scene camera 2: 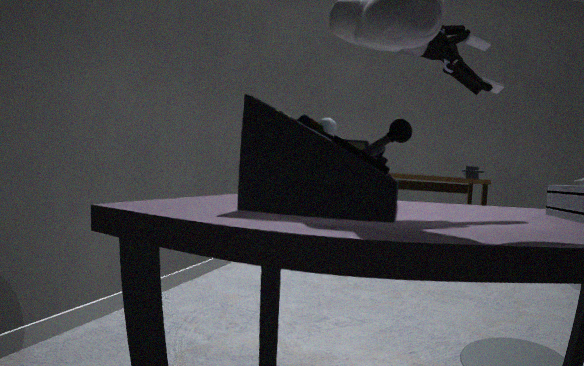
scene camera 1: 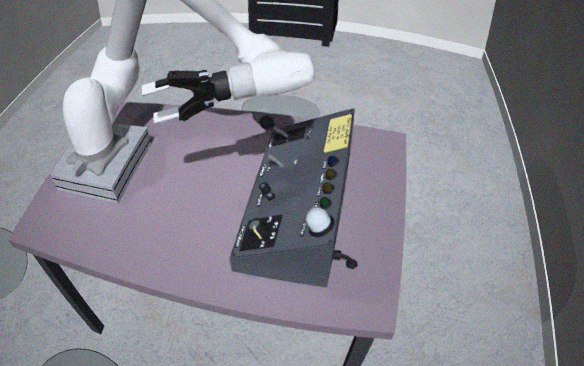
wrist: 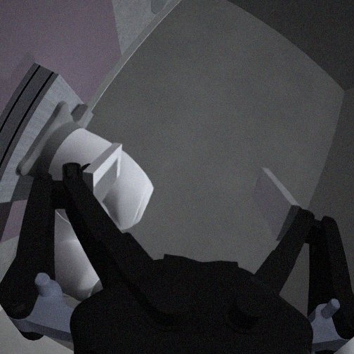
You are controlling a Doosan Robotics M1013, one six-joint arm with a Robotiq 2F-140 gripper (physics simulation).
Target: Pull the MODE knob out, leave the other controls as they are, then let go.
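Seen in the pictures: gripper, between the fingertips: (scene camera 2: 494, 67) (scene camera 1: 148, 105); arm's base, origin of its link: (scene camera 1: 97, 152).
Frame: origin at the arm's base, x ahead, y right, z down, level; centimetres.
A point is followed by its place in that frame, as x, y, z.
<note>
A small black knob (scene camera 1: 265, 188) @[62.5, -1.1, -5.5] stands on the sloped face of the grey control panel (scene camera 1: 300, 187) @[70.5, -4.8, -5.3] (scene camera 2: 310, 175) @[64.7, -33.9, 1.8], between a toggle switch and the dial; the label beside it looks like MODE but is blurred. How far out the knob stands is too small to tell. My gripper (scene camera 1: 149, 104) @[32.2, 2.5, -27.7] (scene camera 2: 495, 67) @[32.2, 2.5, -27.7] (wrist: 190, 170) is open and empty. It hangs in the air on the robot-base side of the panel, higher than the panel and well apart from it, with its fingers pointing away from it. The panel does not show in the wrist view.
The panel also bears a black-ball lever (scene camera 1: 266, 121) @[53.3, -23.4, -7.9] (scene camera 2: 400, 130) @[52.4, -26.7, -6.3], a toggle switch (scene camera 1: 275, 161) @[60.2, -13.3, -3.3], a dial with a yellow pointer (scene camera 1: 256, 231) @[65.5, 11.6, -4.5], several coloured buttons and a white round knob (scene camera 1: 318, 220) @[79.8, 10.0, -13.2] (scene camera 2: 328, 125) @[77.9, 6.1, -11.5]. The robot base plate (scene camera 1: 90, 184) @[6.5, 12.4, 1.3] (wrist: 30, 120) sits on the purple table (scene camera 1: 190, 240) @[45.3, 13.1, 8.0].
</note>
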